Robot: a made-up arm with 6 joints. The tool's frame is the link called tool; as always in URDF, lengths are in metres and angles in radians.
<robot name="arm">
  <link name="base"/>
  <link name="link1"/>
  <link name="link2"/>
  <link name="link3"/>
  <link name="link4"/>
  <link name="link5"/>
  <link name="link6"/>
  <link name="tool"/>
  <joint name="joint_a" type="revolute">
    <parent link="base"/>
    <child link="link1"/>
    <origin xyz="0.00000 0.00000 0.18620" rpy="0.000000 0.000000 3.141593"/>
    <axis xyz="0 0 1"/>
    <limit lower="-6.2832" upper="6.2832" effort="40" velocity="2.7"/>
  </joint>
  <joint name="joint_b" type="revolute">
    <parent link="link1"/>
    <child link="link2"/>
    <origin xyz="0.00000 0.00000 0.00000" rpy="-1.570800 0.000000 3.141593"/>
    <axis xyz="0 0 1"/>
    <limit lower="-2.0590" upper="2.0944" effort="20" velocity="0.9"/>
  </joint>
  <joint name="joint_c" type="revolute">
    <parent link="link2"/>
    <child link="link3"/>
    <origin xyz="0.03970 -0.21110 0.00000" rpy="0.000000 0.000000 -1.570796"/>
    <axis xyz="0 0 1"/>
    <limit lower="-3.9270" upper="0.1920" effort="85" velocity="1.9"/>
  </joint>
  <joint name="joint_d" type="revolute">
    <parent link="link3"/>
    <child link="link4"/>
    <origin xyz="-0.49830 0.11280 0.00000" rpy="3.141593 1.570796 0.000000"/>
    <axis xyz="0 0 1"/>
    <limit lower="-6.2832" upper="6.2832" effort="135" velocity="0.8"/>
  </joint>
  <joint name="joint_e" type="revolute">
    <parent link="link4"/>
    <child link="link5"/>
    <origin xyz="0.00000 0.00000 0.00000" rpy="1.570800 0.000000 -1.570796"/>
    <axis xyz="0 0 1"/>
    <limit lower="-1.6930" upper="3.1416" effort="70" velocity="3.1"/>
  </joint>
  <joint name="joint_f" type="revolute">
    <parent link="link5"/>
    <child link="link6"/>
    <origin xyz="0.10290 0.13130 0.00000" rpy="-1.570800 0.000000 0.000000"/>
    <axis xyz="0 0 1"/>
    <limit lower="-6.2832" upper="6.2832" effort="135" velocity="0.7"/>
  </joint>
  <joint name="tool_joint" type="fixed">
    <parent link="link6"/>
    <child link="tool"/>
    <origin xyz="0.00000 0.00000 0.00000" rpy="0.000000 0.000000 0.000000"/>
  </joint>
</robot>
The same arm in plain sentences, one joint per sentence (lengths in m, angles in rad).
The arm has six revolute joints in a row. What follows holds with every joint at zero, and every direction is one of the base frame's. Joint 1 lies 0.1862 m along +z from the base frame's origin and turns about +z, from -6.2832 to 6.2832 rad. Joint 2 lies at the same point as joint 1 and turns about +y, from -2.059 to 2.0944 rad. Joint 3 lies 0.0397 m along +x and 0.2111 m along +z from joint 2 and turns about +y, from -3.927 to 0.192 rad. Joint 4 lies 0.1128 m along +x and 0.4983 m along -z from joint 3 and turns about -z, from -6.2832 to 6.2832 rad. Joint 5 lies at the same point as joint 4 and turns about +y, from -1.693 to 3.1416 rad. Joint 6 lies 0.1029 m along +x and 0.1313 m along -z from joint 5 and turns about -z, from -6.2832 to 6.2832 rad. The tool frame, which is the frame that the pose is given for, lies at the same point as joint 6; its axes are the base frame's turned by roll 3.1416, pitch 0 and yaw 0 rad (as in URDF: about the fixed x, then y, then z).
